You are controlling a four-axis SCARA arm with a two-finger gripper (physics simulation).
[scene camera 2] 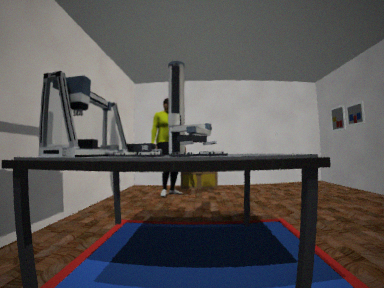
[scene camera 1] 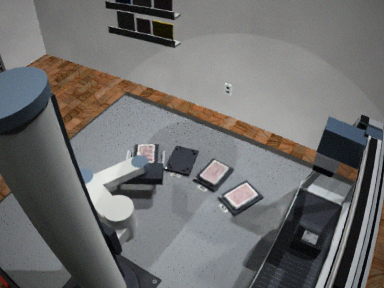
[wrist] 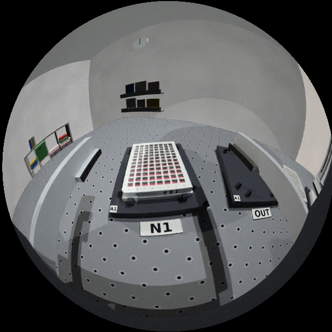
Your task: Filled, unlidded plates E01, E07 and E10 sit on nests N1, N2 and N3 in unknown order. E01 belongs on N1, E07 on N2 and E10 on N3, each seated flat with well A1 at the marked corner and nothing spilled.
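Places are measured from the arm's base along level axes (x ahead, y left, z up), in millimetres.
Pixels of known places: gripper, fingertip midpoint: [scene camera 2: 204,142] [scene camera 1: 146,151].
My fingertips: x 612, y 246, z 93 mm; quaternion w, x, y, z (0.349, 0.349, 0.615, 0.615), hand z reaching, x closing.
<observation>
Ahead of a thing's pixels: the offset from my fingertips to its top centre. "*": to the spot under its first point.
A white plate @(dx +30, dy +36, dz -54 mm) [scene camera 1: 147,152] [wrist: 157,167] with pink wells sits on nest N1 [wrist: 155,210]; its small label seems to read E01. It looks flat, and the nest's A1 tag is at its near left corner. My gripper [scene camera 1: 146,156] [scene camera 2: 208,143] [wrist: 167,137] is open and empty, its fingers on either side of N1, apart from the plate. The black OUT nest @(dx +103, dy -132, dz -58 mm) [scene camera 1: 182,160] [wrist: 240,172] bears no plate. In scene camera 1, a second plate @(dx +102, dy -307, dz -54 mm) [scene camera 1: 214,171] sits on the middle nest and a third plate @(dx +44, dy -475, dz -54 mm) [scene camera 1: 241,194] on the nest nearest the gantry; their names are unreadable.
A gantry machine [scene camera 1: 367,200] [scene camera 2: 67,115] stands at one side, with a dark block @(* dx -106, dy -813, dz +40 mm) [scene camera 1: 306,241] on its deck. The arm's column [scene camera 1: 50,175] [scene camera 2: 176,105] stands on the table [scene camera 2: 170,162]. A person in yellow [scene camera 2: 161,127] stands behind the table.
</observation>
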